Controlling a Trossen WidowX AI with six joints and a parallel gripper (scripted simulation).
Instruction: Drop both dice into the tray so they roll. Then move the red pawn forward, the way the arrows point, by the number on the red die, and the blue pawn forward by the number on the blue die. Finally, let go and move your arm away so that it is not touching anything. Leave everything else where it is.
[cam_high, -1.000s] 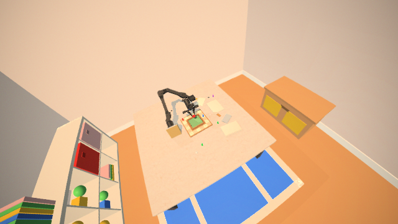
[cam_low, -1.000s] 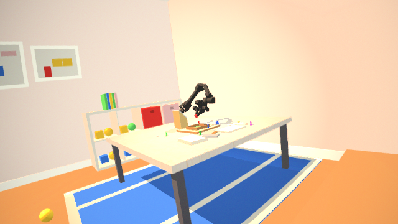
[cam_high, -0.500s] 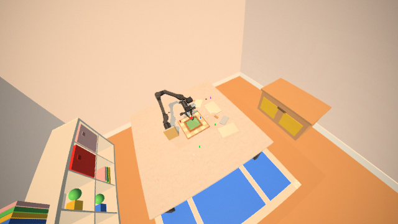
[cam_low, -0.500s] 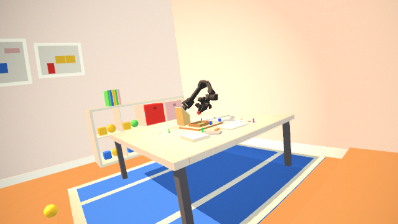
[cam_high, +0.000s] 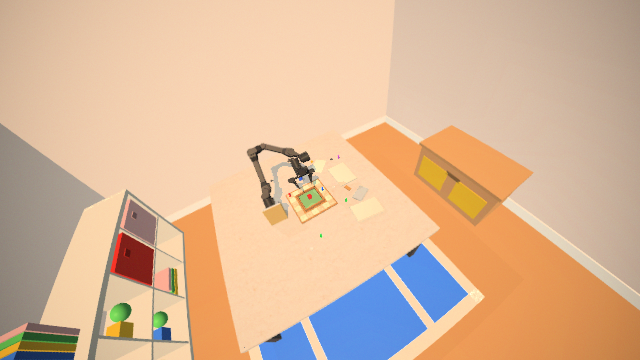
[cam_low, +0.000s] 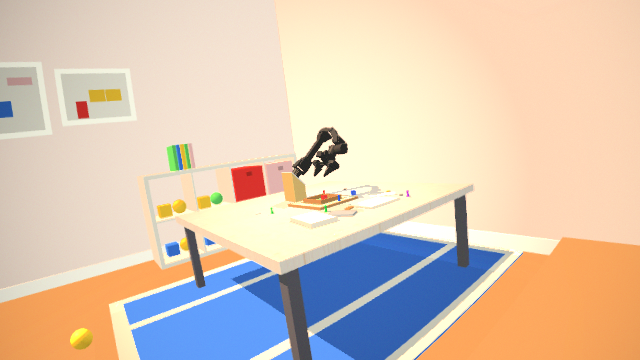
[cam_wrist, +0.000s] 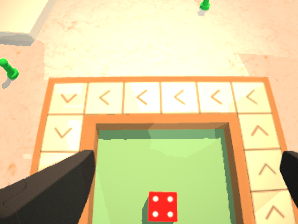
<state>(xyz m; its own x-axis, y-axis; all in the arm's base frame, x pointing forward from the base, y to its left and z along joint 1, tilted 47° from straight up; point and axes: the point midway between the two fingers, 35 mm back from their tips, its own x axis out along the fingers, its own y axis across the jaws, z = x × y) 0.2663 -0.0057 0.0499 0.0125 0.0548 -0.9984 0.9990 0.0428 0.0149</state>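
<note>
The red pawn is 12 cm below my gripper tip, 12 cm behind it and 11 cm to the left of it. Also, from my gripper tip: grey card (34 cm ahead, 15 cm below, 14 cm to the right); purple pawn (39 cm ahead, 28 cm to the left, 14 cm below); blue pawn (12 cm below, 12 cm ahead, 3 cm to the left).
</note>
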